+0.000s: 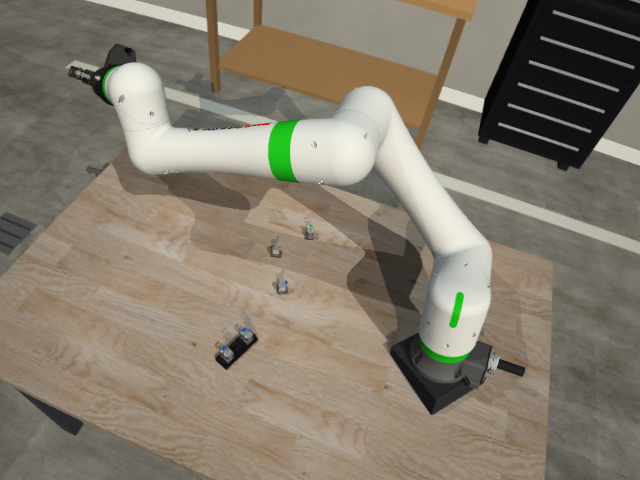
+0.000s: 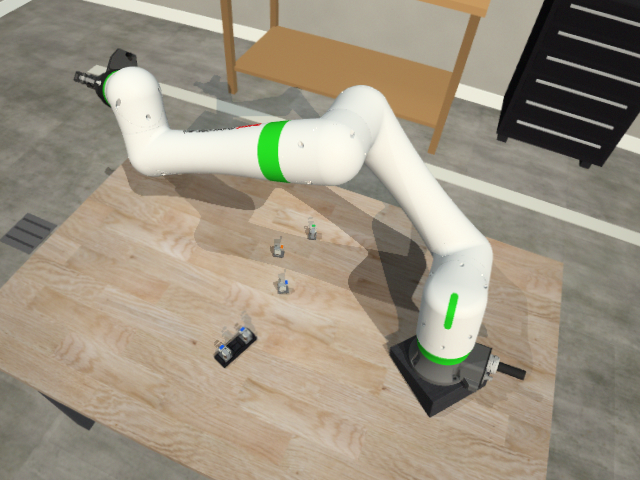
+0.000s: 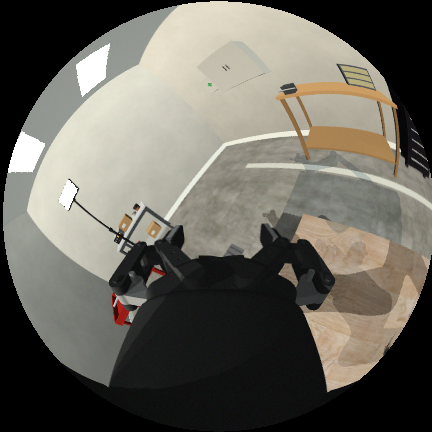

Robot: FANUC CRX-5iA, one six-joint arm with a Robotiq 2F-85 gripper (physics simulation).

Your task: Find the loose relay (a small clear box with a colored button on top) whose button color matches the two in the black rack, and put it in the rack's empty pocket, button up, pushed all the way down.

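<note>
The black rack (image 1: 237,349) (image 2: 236,347) lies on the table with a blue-button relay at each end and an empty pocket between them. A loose relay with a blue button (image 1: 281,286) (image 2: 282,285) stands behind the rack, to its right. A loose orange-button relay (image 1: 276,250) (image 2: 278,250) and a green-button relay (image 1: 309,231) (image 2: 312,231) stand farther back. My gripper (image 3: 221,232) is open, its fingers wide apart with nothing between them. It is raised beyond the table's far left corner, well away from the relays and rack.
My white arm stretches above the back of the wooden table (image 1: 129,289) (image 2: 129,289) from its black base (image 1: 434,395) (image 2: 431,397) at the right. A wooden shelf unit (image 1: 330,69) (image 2: 346,72) and a black drawer cabinet (image 1: 560,82) (image 2: 578,82) stand on the floor behind.
</note>
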